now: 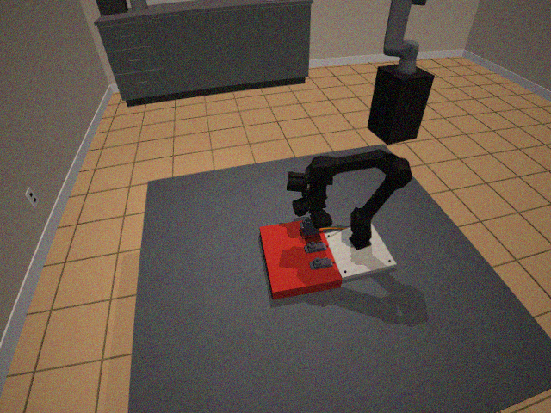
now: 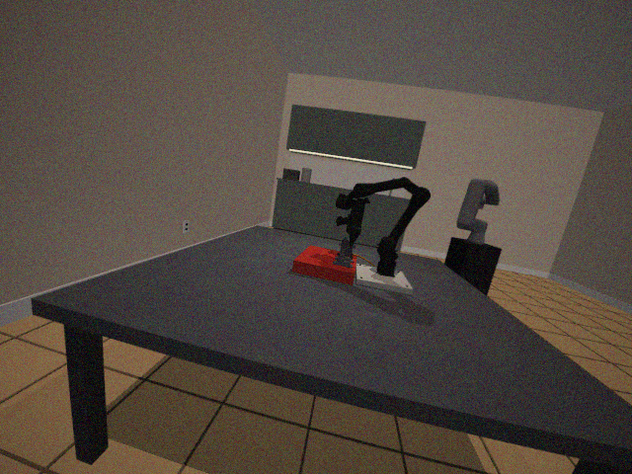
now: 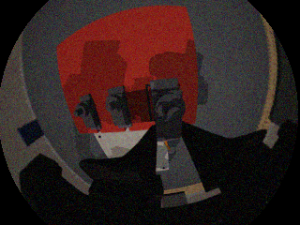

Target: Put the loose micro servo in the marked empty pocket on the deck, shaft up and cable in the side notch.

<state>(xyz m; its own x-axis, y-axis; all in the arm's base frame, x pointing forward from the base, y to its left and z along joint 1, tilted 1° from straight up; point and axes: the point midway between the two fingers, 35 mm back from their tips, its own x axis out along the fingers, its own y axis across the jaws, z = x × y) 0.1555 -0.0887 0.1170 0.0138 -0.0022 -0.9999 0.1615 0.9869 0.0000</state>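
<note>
My gripper tip is now 13 cm short of the red deck, 8 cm above it and 5 cm to the right of it.
</note>
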